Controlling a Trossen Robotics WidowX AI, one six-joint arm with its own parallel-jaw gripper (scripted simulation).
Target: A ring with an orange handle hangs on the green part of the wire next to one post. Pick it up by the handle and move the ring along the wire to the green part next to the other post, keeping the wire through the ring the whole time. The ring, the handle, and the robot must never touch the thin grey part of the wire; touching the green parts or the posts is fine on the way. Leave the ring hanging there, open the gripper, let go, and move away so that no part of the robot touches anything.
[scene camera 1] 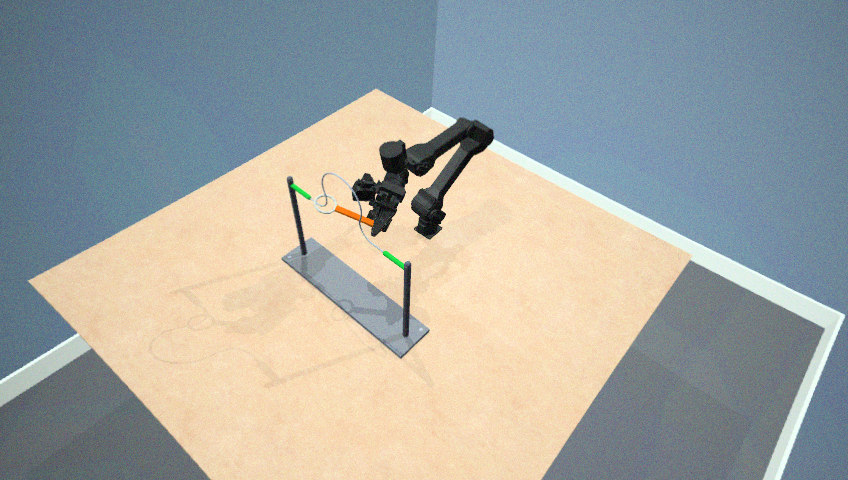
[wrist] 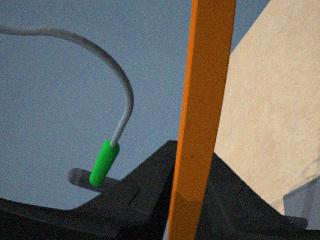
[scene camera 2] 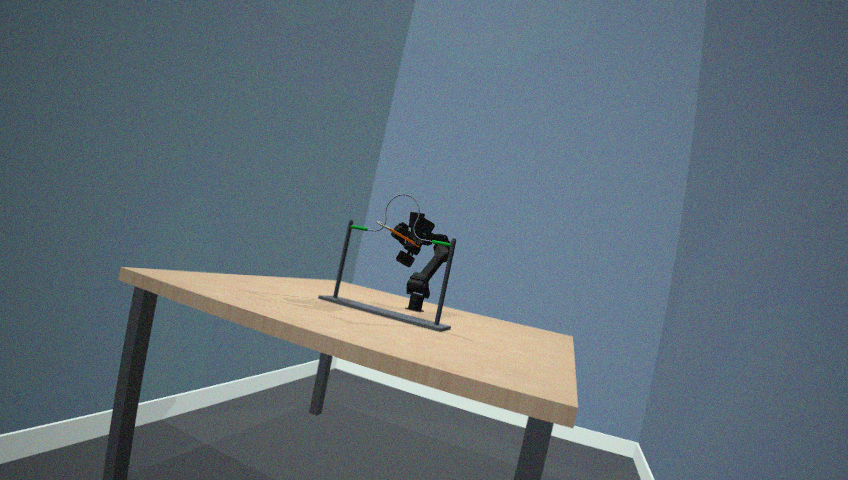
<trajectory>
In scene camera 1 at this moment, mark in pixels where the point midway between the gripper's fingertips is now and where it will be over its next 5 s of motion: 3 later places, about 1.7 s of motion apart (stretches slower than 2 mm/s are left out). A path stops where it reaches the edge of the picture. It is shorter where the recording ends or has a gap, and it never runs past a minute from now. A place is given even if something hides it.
My gripper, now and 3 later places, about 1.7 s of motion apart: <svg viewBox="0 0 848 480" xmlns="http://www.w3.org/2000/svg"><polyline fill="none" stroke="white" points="373,235 374,202 370,213 357,209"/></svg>
</trajectory>
